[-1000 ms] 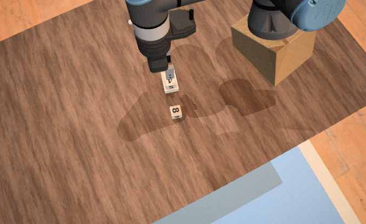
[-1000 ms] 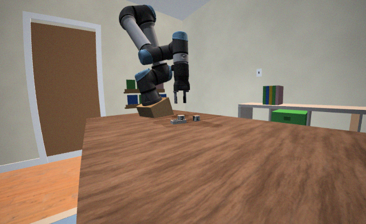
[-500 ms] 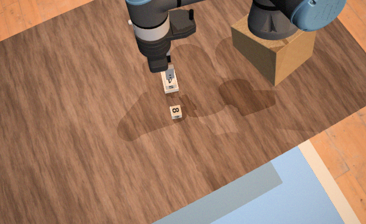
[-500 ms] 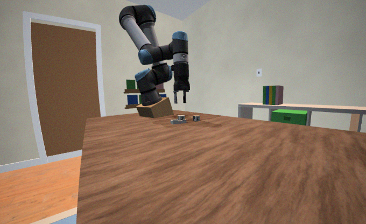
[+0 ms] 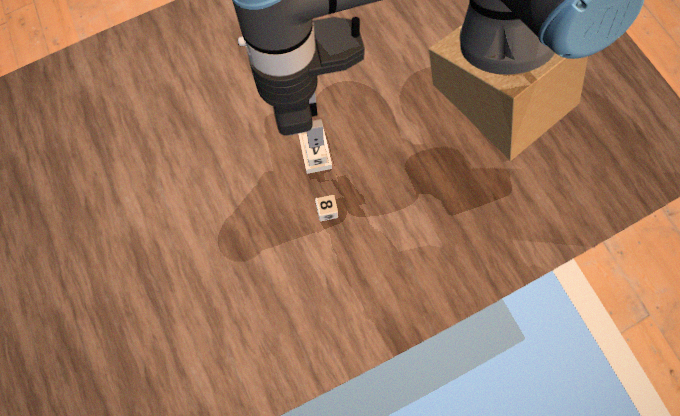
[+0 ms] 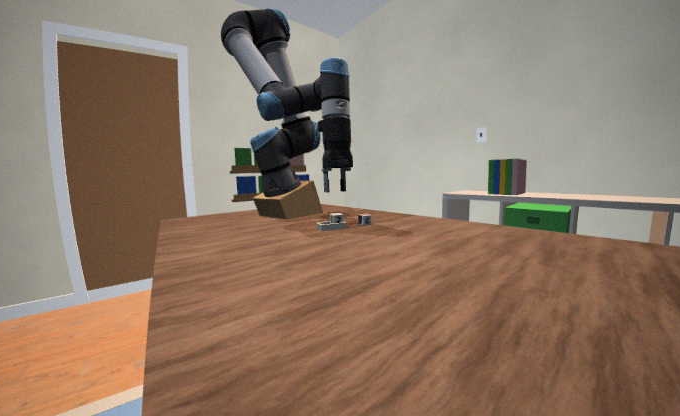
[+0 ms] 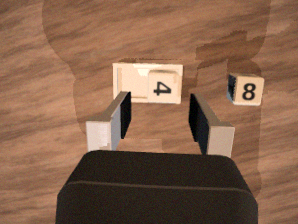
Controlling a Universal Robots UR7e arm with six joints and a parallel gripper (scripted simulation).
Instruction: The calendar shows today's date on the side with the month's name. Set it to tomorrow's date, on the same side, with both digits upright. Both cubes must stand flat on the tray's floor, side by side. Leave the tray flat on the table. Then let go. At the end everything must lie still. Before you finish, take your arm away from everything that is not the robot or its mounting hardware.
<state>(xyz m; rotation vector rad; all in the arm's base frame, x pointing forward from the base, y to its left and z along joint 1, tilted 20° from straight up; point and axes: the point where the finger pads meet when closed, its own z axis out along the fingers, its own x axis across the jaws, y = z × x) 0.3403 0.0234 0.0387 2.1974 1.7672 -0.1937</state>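
The digit cube is 9 cm below my hand. From my hand the other things lie so: calendar tray (1 cm to the right, 11 cm below).
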